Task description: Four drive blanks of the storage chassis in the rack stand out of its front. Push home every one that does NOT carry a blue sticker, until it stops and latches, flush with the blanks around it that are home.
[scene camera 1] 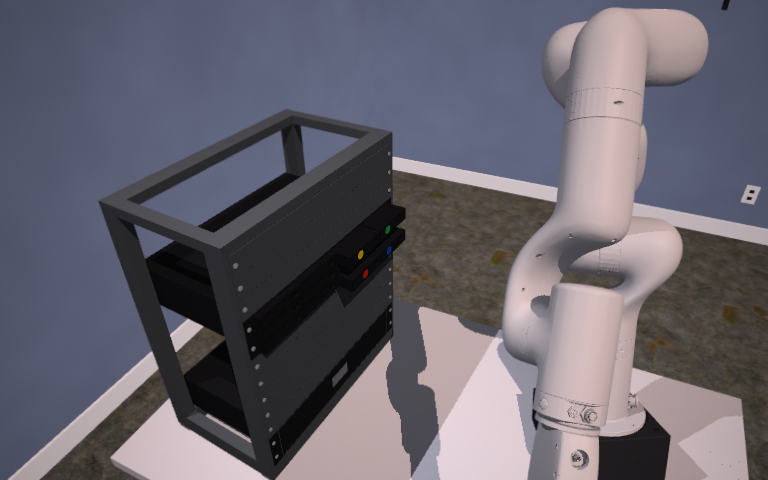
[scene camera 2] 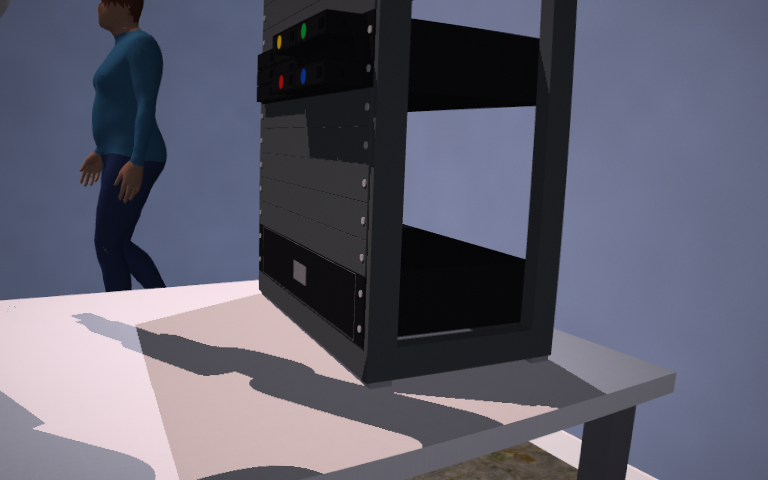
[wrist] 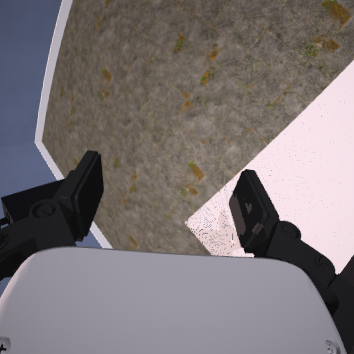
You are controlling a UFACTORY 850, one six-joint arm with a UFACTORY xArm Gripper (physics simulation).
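Observation:
Four black drive blanks stand out of the chassis front in a two-by-two group. The yellow-stickered blank (scene camera 1: 360,254) (scene camera 2: 279,41) and the green-stickered blank (scene camera 1: 387,229) (scene camera 2: 303,31) are in the upper row. The red-stickered blank (scene camera 1: 365,273) (scene camera 2: 280,82) and the blue-stickered blank (scene camera 1: 389,250) (scene camera 2: 303,76) are below them. The black chassis sits in the grey rack (scene camera 1: 215,240) (scene camera 2: 387,226). My gripper (wrist: 170,178) is open and empty in the wrist view, with floor and a table corner beyond its fingers, away from the rack. Its fingers do not show in either scene view.
The rack stands on the white table (scene camera 1: 475,384) (scene camera 2: 215,418). The arm (scene camera 1: 600,169) stands at the right in scene camera 1, on its black base (scene camera 1: 640,452). A black unit (scene camera 1: 317,390) (scene camera 2: 283,283) sits low in the rack. A person (scene camera 2: 127,101) stands behind the table.

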